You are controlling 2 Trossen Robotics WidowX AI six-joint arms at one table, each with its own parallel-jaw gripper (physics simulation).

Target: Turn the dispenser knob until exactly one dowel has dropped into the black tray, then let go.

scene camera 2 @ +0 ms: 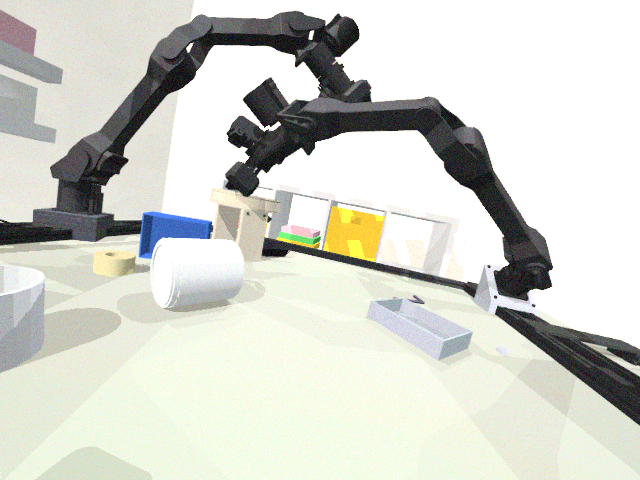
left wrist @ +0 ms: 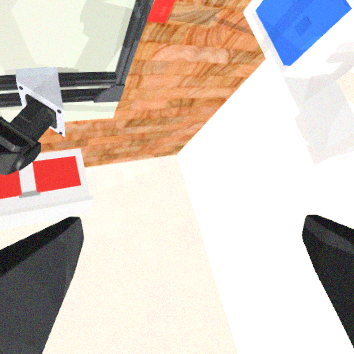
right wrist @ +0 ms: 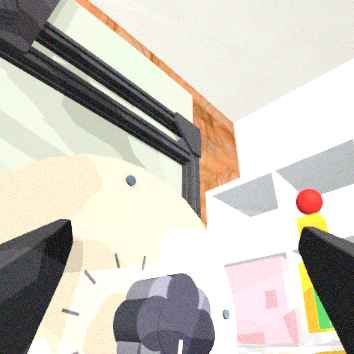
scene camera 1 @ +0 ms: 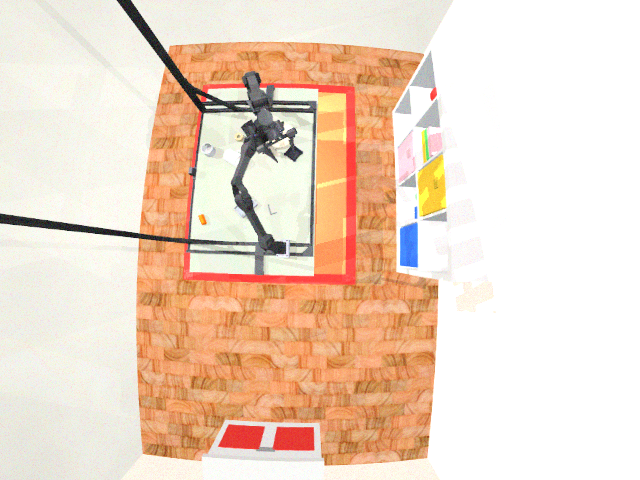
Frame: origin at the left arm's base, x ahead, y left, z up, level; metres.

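Seen in the pictures: left gripper, fingertip midpoint: (left wrist: 193,226) (scene camera 1: 286,158); right gripper, fingertip midpoint: (right wrist: 188,234); left arm's base, link origin: (scene camera 2: 78,211); right arm's base, link origin: (scene camera 2: 510,285) (left wrist: 41,111) (scene camera 1: 282,248).
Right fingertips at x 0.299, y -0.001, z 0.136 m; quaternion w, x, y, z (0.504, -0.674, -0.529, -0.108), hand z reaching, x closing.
Pixels of each thing's top centre, then the offset from my right fingertips to it. "spot": a spot on its surface instead. Level surfaces: height alone.
- dispenser's round cream top, surface height: dz -0.037 m
- black tray, top centre: (scene camera 2: 270,245) (scene camera 1: 293,152) dx +0.115, dy +0.013, dz -0.158 m
- blue bin, top centre: (scene camera 2: 180,217) dx -0.100, dy -0.117, dz -0.102 m
- tan ring, top centre: (scene camera 2: 115,254) dx -0.172, dy -0.211, dz -0.157 m
- white cylinder, surface spot: (scene camera 2: 201,273) spot: dx -0.055, dy -0.348, dz -0.132 m
- grey box, top centre: (scene camera 2: 419,315) (scene camera 1: 245,205) dx +0.233, dy -0.402, dz -0.158 m
- round container, surface spot: (scene camera 2: 20,328) spot: dx -0.170, dy -0.428, dz -0.155 m
The dark, lobed dispenser knob (right wrist: 165,317) with a white mark sits on the dispenser's round cream top (right wrist: 125,215), with tick marks around it. The pale wooden dispenser (scene camera 2: 253,229) stands at the back in scene camera 2. My right gripper (right wrist: 188,234) (scene camera 2: 241,180) is open over the top; in the right wrist view the knob lies low between its fingers, ungripped. My left gripper (left wrist: 193,226) is open and empty, with no dispenser in its wrist view. The black tray (scene camera 1: 293,151) (scene camera 2: 276,249) is beside the dispenser; I cannot make out any dowel in it.
A blue bin (scene camera 2: 178,232), a tan ring (scene camera 2: 105,266) and a white cylinder (scene camera 2: 201,273) on its side are near the dispenser. A grey box (scene camera 2: 403,329) is at the right, a round container (scene camera 2: 20,328) at the left. Both arms cross closely above the dispenser.
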